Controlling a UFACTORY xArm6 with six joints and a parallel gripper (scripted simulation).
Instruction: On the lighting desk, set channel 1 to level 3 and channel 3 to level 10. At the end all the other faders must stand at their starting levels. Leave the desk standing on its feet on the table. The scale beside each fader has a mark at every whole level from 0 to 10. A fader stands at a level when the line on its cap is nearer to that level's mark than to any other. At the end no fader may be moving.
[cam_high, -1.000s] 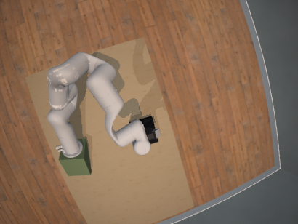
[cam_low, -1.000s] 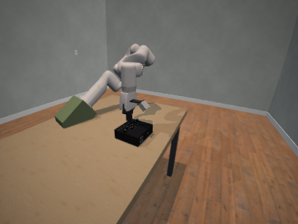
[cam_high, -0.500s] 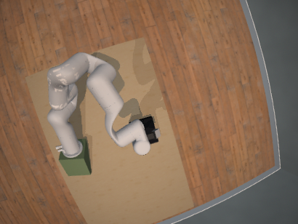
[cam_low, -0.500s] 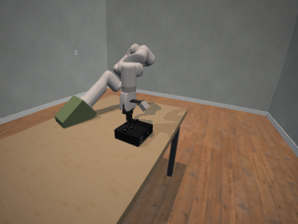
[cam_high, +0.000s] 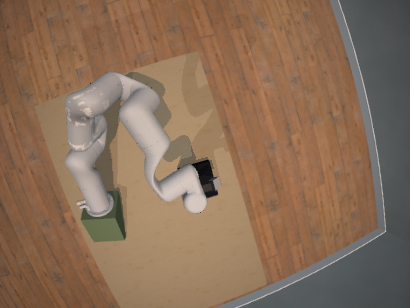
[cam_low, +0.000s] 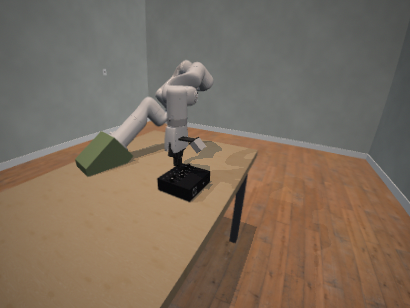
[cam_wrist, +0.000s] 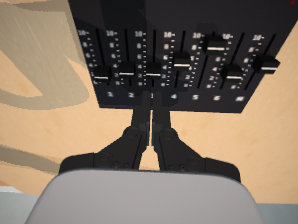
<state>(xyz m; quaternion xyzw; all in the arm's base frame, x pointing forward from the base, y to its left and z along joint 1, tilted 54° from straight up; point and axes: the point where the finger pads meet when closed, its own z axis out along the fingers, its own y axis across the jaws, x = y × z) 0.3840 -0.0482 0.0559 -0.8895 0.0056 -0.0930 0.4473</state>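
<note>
My hand is 30 mm short of the channel 3 cap and 30 mm above it. From my hand the other things lie so: channel 1 cap: 50 mm to the left, 30 mm below, 20 mm ahead; then channel 2 fader cap: 30 mm below, 30 mm ahead, 20 mm to the left.
</note>
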